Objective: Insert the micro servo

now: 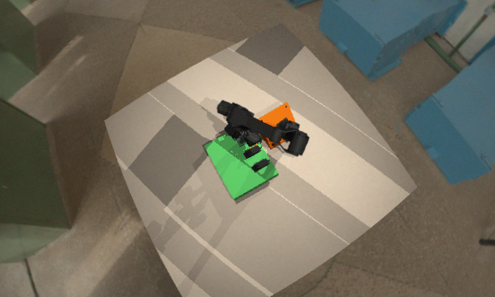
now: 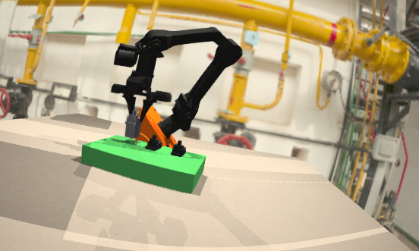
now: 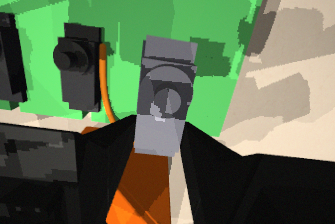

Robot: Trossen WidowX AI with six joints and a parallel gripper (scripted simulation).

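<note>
My gripper tip is 13 cm short of the green deck, 6 cm to the right of it and 9 cm above it.
</note>
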